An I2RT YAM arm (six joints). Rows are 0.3 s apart.
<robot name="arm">
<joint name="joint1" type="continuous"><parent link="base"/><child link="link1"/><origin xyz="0.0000 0.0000 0.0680"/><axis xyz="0 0 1"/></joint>
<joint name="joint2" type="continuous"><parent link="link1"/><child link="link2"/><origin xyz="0.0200 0.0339 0.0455" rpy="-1.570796 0.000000 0.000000"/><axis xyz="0 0 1"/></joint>
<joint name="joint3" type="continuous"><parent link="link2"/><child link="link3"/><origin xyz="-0.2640 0.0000 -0.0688" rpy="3.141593 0.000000 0.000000"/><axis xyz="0 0 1"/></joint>
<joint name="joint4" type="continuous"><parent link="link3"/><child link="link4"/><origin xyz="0.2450 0.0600 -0.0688"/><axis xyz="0 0 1"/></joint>
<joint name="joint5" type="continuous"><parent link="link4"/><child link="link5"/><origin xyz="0.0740 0.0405 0.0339" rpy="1.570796 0.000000 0.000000"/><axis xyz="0 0 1"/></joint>
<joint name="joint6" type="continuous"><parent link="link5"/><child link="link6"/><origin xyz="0.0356 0.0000 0.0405" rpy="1.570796 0.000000 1.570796"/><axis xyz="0 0 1"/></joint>
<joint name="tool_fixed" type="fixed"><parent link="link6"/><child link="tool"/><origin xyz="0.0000 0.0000 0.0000" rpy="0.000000 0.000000 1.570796"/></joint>
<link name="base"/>
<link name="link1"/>
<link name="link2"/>
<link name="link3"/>
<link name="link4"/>
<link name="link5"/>
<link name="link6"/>
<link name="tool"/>
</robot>
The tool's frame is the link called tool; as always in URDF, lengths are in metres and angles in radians. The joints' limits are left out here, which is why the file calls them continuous.
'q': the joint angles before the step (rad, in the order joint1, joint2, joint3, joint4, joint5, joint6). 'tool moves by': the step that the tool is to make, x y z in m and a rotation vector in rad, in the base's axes. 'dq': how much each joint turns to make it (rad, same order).
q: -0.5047, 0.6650, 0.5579, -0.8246, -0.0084, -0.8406
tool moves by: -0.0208, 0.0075, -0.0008, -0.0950, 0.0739, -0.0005
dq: -0.0008, -0.1065, -0.0133, -0.1092, 0.0959, -0.0704
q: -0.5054, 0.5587, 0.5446, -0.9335, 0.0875, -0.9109
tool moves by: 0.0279, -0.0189, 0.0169, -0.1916, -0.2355, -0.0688
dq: 0.0001, 0.0503, -0.0186, 0.3663, 0.0862, 0.0120
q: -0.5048, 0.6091, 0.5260, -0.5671, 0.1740, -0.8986
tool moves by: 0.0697, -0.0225, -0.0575, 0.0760, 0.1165, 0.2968
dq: 0.0312, 0.4805, -0.0420, 0.3947, -0.2091, -0.1646
